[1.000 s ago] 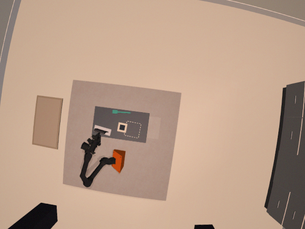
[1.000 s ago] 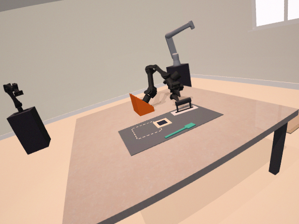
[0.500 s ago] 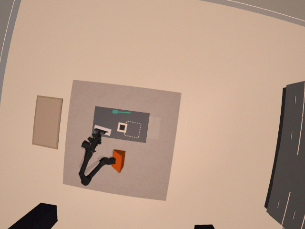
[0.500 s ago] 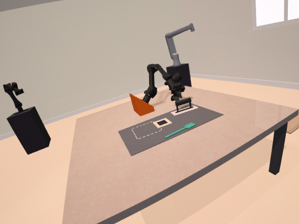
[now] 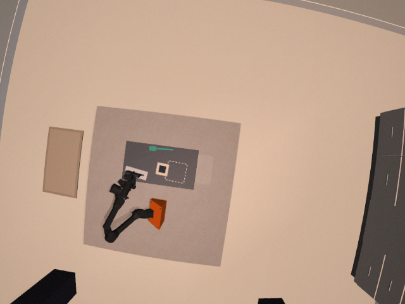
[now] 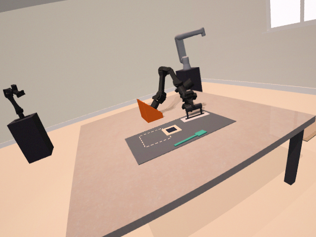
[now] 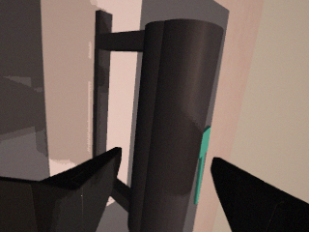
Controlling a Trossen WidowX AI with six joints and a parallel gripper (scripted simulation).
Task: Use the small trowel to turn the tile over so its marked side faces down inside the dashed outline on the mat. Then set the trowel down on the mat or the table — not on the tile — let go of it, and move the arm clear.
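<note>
My gripper tip is 7 cm short of the dark mat, 19 cm to the left of it and 8 cm above it. Round my gripper tip: cream tile: 4 cm ahead, 22 cm to the right, 6 cm below; then green trowel: 21 cm ahead, 18 cm to the right, 6 cm below.
</note>
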